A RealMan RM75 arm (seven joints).
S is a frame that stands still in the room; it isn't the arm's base.
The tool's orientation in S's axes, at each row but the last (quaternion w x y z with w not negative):
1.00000 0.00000 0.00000 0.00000
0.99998 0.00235 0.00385 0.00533
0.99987 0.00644 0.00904 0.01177
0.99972 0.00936 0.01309 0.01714
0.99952 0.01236 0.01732 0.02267
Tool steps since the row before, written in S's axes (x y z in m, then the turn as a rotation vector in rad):
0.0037 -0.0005 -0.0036 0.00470 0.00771 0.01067
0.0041 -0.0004 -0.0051 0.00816 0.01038 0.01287
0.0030 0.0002 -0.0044 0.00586 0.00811 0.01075
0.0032 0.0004 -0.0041 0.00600 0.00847 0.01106
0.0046 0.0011 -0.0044 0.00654 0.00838 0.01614
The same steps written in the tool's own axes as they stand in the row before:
0.0037 -0.0005 -0.0036 0.00470 0.00771 0.01067
0.0041 -0.0005 -0.0051 0.00817 0.01035 0.01288
0.0031 0.0001 -0.0043 0.00586 0.00811 0.01075
0.0033 0.0002 -0.0040 0.00600 0.00847 0.01106
0.0048 0.0008 -0.0043 0.00636 0.00849 0.01616

